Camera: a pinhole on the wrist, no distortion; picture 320 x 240 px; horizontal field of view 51.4 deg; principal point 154.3 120.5 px. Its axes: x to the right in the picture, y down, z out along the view. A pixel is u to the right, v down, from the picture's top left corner.
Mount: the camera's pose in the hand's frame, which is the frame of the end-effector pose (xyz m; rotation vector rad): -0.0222 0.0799 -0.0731 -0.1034 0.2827 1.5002
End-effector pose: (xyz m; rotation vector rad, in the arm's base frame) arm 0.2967 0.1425 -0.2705 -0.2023 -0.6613 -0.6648
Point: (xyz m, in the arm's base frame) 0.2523 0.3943 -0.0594
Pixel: 157 160
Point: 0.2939 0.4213 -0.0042
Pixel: 190 125
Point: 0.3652 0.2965 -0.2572
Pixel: 300 186
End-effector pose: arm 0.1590 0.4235 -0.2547 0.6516 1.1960 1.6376
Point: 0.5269 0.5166 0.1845
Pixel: 167 210
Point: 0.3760 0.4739 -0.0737
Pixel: 66 195
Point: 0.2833 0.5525 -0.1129
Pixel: 71 67
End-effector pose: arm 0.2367 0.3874 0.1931 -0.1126 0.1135 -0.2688
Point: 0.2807 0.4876 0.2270
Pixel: 138 71
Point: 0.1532 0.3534 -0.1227
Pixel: behind the camera
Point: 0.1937 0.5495 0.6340
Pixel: 69 230
